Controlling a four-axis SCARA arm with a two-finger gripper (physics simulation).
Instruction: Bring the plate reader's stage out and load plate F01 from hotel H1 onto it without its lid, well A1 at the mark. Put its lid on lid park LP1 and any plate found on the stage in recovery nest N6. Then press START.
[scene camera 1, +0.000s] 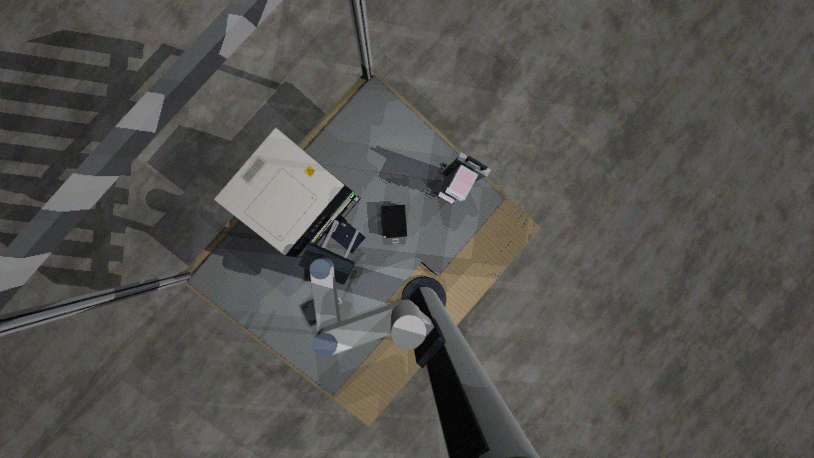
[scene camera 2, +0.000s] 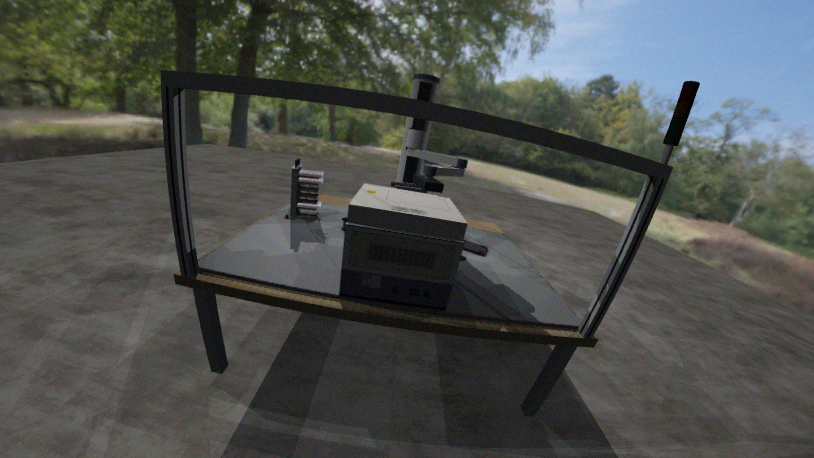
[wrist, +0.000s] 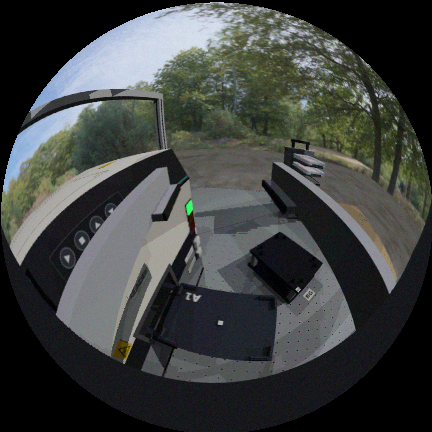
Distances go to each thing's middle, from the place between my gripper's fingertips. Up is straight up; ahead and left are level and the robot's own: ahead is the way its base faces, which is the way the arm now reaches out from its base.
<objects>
The plate reader stage (wrist: 247, 333) lies 1 cm ahead of my hand, 6 cm to the left of it and 16 cm below it.
</objects>
